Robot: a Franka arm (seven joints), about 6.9 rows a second.
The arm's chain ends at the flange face. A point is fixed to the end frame.
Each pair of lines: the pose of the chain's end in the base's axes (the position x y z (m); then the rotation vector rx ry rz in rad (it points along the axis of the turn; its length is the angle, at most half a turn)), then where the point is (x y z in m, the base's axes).
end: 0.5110 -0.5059 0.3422 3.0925 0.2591 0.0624
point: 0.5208 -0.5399 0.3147
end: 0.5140 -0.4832 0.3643 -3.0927 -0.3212 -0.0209
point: 0.5242 -0.5149 0.3343
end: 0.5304 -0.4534 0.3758 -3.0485 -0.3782 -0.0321
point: 0.5420 -0.4835 0.3447
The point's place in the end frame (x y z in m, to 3 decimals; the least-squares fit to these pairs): 0.003 0.034 0.029
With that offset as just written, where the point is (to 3 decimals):
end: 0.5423 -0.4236 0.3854 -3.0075 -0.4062 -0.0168
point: 0.554 -0.452 0.353
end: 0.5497 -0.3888 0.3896 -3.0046 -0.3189 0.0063
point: 0.559 -0.418 0.357
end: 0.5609 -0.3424 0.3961 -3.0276 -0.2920 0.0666
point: 0.569 -0.372 0.364
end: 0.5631 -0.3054 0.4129 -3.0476 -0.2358 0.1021
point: 0.569 -0.336 0.381
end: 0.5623 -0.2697 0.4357 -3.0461 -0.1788 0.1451
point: 0.566 -0.301 0.404
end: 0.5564 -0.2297 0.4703 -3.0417 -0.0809 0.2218
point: 0.557 -0.261 0.438
